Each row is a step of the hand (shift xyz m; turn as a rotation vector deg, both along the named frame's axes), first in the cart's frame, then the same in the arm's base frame.
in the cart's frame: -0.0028 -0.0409 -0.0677 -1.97 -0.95 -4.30
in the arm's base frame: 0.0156 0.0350 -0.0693 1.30 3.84 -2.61
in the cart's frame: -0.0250 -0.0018 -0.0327 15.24 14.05 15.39
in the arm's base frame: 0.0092 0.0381 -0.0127 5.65 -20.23 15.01
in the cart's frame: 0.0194 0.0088 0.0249 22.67 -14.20 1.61
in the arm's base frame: -0.0021 -0.0289 0.0152 -0.70 -20.99 -16.65
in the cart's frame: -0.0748 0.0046 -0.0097 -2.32 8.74 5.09
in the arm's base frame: -0.0222 0.0693 0.0202 1.43 -0.17 10.28
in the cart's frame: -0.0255 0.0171 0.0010 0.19 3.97 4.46
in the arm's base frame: -0.0003 0.0222 0.0212 -0.20 -2.24 5.53
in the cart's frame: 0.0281 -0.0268 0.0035 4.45 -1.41 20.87
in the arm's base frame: -0.0078 -0.0273 -0.0268 -12.36 -14.57 9.60
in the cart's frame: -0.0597 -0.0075 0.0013 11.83 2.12 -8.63
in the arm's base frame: -0.0307 0.0501 0.0128 11.83 -5.62 -6.88
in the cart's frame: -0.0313 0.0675 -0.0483 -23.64 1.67 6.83
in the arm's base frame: 0.0613 0.0550 0.0330 -13.19 16.86 12.25
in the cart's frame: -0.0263 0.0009 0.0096 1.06 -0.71 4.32
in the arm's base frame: -0.0166 0.0177 0.0141 -2.77 -3.16 1.63
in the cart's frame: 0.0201 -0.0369 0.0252 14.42 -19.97 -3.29
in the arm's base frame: -0.0315 -0.0320 -0.0196 -4.76 -11.70 -21.40
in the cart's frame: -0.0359 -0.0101 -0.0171 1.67 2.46 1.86
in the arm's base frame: -0.0107 0.0390 -0.0068 1.10 -2.26 2.45
